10 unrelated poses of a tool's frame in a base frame.
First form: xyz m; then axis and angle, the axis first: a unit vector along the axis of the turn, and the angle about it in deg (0 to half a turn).
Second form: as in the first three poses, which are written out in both.
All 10 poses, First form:
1: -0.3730, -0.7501, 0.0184, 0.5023, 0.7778, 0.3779, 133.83
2: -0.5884, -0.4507, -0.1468, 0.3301, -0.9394, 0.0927, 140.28
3: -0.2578, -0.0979, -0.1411, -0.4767, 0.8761, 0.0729, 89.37
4: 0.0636, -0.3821, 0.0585, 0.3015, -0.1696, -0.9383, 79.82
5: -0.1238, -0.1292, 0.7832, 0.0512, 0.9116, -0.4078, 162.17
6: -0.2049, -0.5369, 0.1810, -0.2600, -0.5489, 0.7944, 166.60
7: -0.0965, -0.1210, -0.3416, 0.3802, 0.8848, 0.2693, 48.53
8: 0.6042, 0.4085, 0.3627, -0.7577, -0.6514, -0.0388, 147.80
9: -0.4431, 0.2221, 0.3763, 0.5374, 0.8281, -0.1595, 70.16
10: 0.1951, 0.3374, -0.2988, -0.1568, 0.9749, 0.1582, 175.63
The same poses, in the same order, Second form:
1: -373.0, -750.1, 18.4, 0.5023, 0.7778, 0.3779, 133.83
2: -588.4, -450.7, -146.8, 0.3301, -0.9394, 0.0927, 140.28
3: -257.8, -97.9, -141.1, -0.4767, 0.8761, 0.0729, 89.37
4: 63.6, -382.1, 58.5, 0.3015, -0.1696, -0.9383, 79.82
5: -123.8, -129.2, 783.2, 0.0512, 0.9116, -0.4078, 162.17
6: -204.9, -536.9, 181.0, -0.2600, -0.5489, 0.7944, 166.60
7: -96.5, -121.0, -341.6, 0.3802, 0.8848, 0.2693, 48.53
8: 604.2, 408.5, 362.7, -0.7577, -0.6514, -0.0388, 147.80
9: -443.1, 222.1, 376.3, 0.5374, 0.8281, -0.1595, 70.16
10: 195.1, 337.4, -298.8, -0.1568, 0.9749, 0.1582, 175.63
